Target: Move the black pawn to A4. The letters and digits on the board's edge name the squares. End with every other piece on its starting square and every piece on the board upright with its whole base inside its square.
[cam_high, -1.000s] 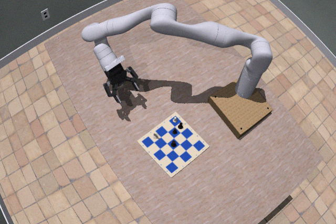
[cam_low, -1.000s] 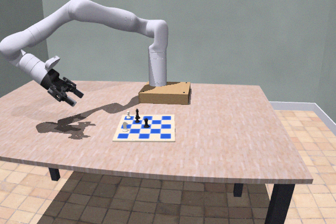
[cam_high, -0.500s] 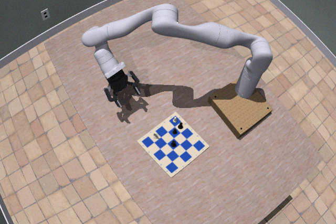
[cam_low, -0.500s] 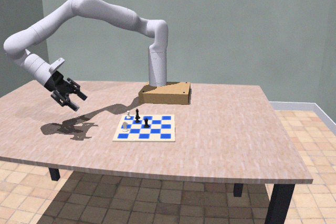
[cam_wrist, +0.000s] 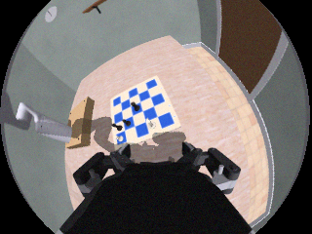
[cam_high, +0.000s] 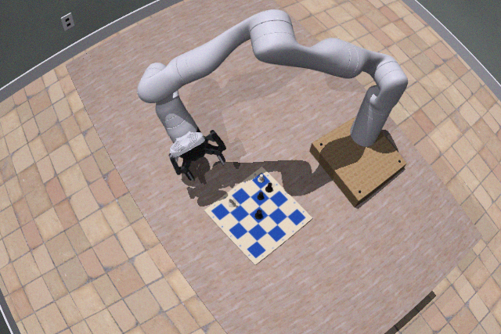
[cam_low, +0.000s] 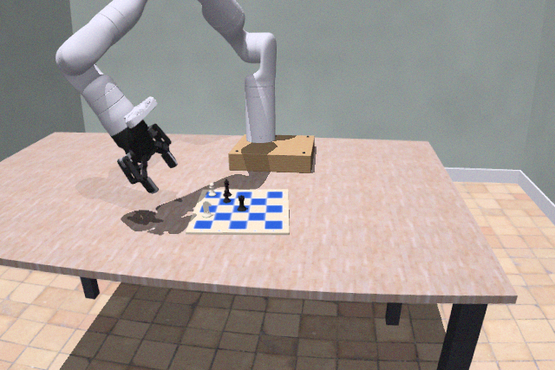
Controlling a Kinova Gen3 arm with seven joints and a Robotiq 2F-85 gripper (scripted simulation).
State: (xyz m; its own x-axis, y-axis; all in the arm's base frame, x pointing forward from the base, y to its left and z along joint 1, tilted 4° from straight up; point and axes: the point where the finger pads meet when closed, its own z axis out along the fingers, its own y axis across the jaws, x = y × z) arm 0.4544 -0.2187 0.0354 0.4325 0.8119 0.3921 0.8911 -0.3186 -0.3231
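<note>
Now: hand 13 cm to the right of the black pawn, 9 cm above it and 8 cm past it. The rest, counted from my hand: white pawn: 12 cm behind, 9 cm to the left, 9 cm below; white knight: 9 cm to the left, 9 cm below, 1 cm behind; chessboard: 16 cm to the left, 10 cm below, 4 cm behind.
</note>
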